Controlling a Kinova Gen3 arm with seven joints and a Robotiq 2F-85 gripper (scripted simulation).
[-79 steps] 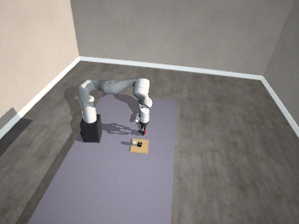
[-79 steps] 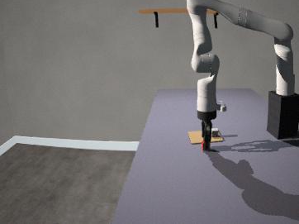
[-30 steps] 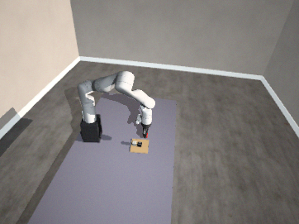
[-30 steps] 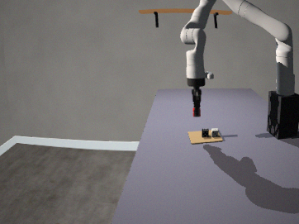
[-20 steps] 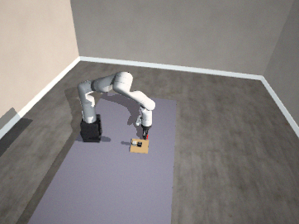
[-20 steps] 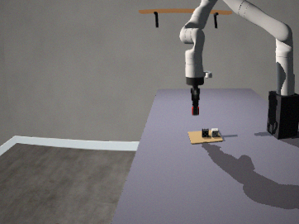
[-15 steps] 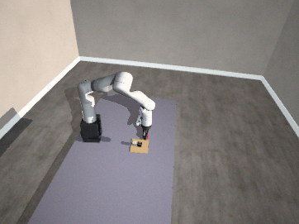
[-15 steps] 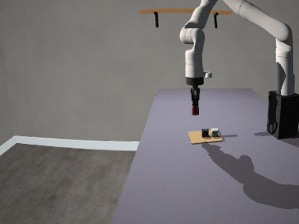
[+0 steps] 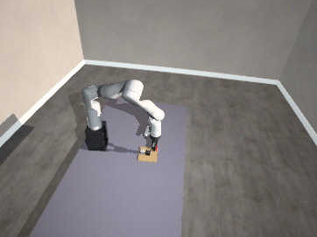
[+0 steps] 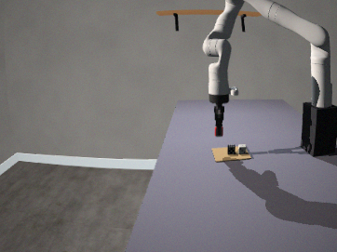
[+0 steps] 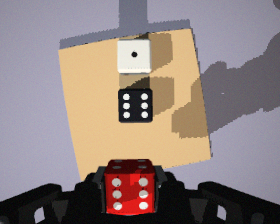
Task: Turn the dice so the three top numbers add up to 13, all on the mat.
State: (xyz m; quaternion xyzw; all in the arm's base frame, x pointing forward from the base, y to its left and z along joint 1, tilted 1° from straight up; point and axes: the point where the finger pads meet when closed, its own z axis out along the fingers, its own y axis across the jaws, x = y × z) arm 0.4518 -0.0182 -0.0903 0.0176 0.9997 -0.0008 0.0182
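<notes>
My gripper is now 50 mm past the black die, 10 mm to the right of it and 80 mm above it. The rest, counted from my hand: tan mat 50 mm behind, 10 mm to the left, 90 mm below; red die right at my hand; white die 90 mm behind, 10 mm to the left, 80 mm below.
</notes>
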